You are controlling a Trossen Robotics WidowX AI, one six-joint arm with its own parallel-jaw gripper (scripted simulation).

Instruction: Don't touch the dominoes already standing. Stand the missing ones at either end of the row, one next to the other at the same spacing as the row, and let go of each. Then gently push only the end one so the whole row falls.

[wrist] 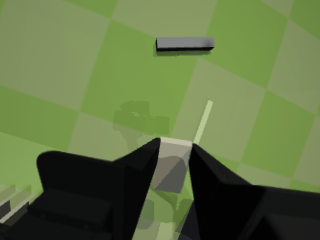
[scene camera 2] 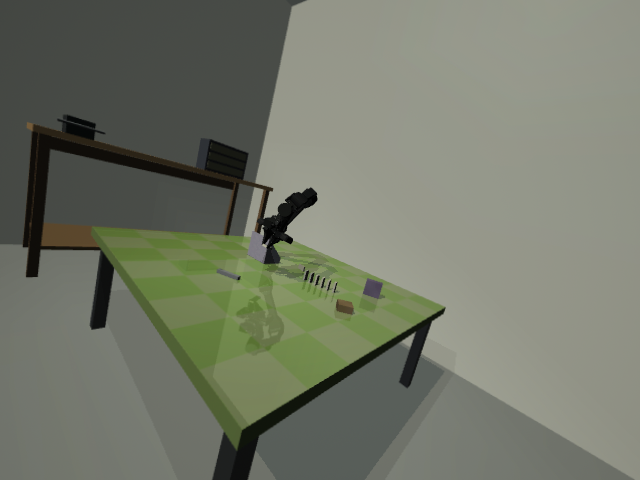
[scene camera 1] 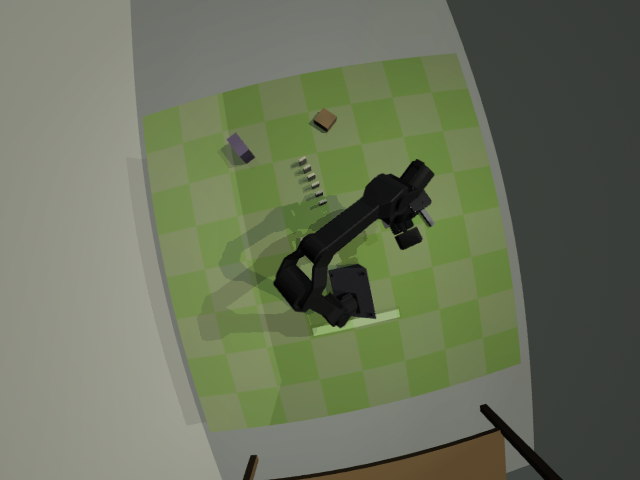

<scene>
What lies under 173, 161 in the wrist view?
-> A pale domino.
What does my gripper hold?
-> A pale domino.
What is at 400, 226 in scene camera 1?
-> My gripper.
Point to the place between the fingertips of my gripper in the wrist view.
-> At 174, 145
</scene>
